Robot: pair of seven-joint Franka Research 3 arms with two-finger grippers.
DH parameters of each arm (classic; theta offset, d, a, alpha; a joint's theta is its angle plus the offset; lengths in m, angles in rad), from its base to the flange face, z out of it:
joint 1: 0 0.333 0 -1.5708
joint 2: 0 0 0 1.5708
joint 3: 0 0.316 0.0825 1.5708
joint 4: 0 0 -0.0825 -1.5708
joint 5: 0 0.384 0 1.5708
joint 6: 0 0 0.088 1.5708
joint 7: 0 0.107 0 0
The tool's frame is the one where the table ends.
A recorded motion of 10 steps. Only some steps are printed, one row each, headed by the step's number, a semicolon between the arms.
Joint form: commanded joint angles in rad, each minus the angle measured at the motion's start. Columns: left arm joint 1, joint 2, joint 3, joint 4, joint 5, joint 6, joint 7; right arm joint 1, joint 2, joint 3, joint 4, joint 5, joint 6, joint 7.
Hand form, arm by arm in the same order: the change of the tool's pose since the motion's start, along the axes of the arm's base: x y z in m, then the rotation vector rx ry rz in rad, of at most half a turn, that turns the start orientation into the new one. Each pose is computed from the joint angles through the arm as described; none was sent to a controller.
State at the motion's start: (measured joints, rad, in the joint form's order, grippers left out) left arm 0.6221 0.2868 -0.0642 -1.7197 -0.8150 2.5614 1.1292; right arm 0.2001 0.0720 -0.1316 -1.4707 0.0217 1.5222 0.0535
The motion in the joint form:
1: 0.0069 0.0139 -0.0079 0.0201 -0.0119 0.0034 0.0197; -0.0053 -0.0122 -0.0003 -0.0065 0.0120 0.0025 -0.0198
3: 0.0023 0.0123 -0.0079 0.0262 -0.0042 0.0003 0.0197; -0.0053 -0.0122 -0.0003 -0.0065 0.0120 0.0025 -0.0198
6: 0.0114 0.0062 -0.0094 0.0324 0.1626 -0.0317 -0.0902; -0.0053 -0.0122 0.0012 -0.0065 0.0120 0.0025 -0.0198
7: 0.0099 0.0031 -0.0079 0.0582 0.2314 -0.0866 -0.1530; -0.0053 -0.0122 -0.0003 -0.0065 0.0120 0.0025 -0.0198
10: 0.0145 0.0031 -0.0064 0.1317 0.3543 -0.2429 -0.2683; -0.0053 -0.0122 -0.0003 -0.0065 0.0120 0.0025 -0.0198
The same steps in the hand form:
1: 0.0036 0.0031 0.0011 0.0080 -0.0147 -0.0064; -0.0032 -0.0026 0.0041 0.0144 -0.0075 0.0145
3: 0.0060 0.0004 0.0051 0.0162 -0.0163 -0.0162; -0.0032 -0.0026 0.0041 0.0144 -0.0075 0.0145
6: 0.0051 0.0007 0.0107 0.0546 0.0706 -0.0191; -0.0033 -0.0018 0.0041 0.0145 -0.0075 0.0160
7: 0.0082 -0.0029 0.0206 0.0491 0.1110 -0.0296; -0.0032 -0.0026 0.0041 0.0144 -0.0075 0.0145
10: 0.0112 -0.0075 0.0412 0.0222 0.2123 -0.0517; -0.0032 -0.0026 0.0041 0.0144 -0.0075 0.0145

